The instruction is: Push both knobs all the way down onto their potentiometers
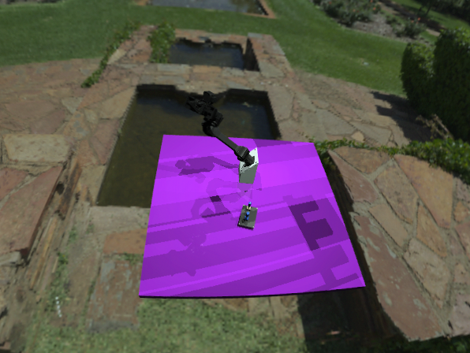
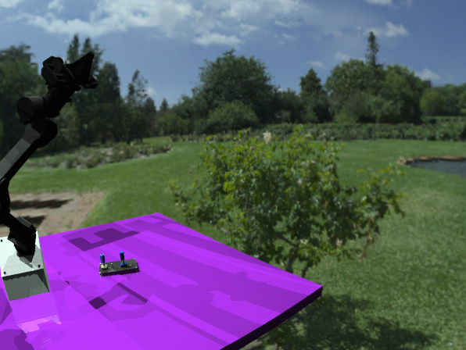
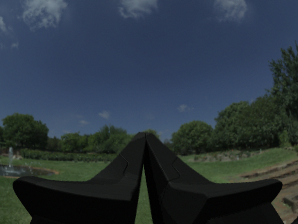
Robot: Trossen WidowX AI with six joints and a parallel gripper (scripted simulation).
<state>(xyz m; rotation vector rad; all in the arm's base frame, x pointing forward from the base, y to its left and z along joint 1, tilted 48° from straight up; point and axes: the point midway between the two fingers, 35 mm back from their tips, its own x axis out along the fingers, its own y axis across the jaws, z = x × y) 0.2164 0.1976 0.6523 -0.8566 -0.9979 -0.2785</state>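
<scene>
Right now my gripper tip is 10 mm past the blue knob, 390 mm to the right of it and 690 mm above it.
</scene>
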